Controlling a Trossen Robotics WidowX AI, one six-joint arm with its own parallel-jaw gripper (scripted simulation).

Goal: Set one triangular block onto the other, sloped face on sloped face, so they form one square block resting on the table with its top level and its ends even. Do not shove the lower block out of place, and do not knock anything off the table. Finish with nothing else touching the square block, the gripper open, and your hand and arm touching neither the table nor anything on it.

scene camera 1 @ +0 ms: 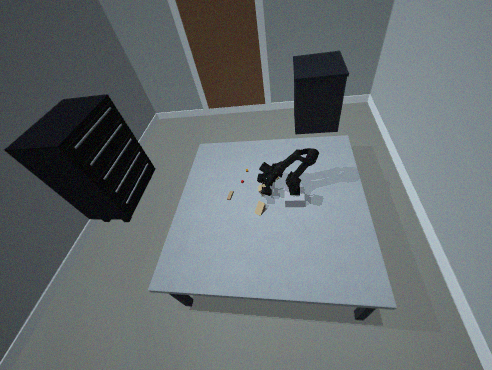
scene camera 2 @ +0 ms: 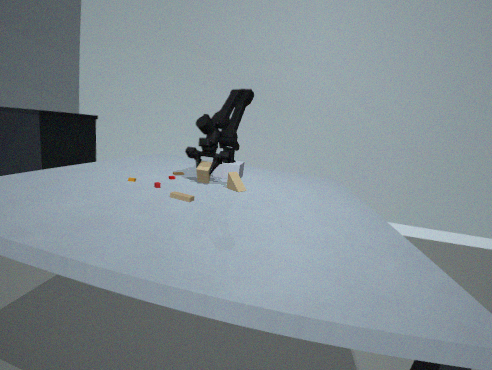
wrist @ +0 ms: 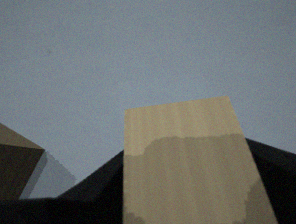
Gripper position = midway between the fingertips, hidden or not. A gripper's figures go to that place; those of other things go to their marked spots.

Labels:
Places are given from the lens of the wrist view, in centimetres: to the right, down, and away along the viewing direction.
gripper (wrist: 180, 149): 2, 2, 11
triangular block (wrist: 192, 154): 2, 2, 8

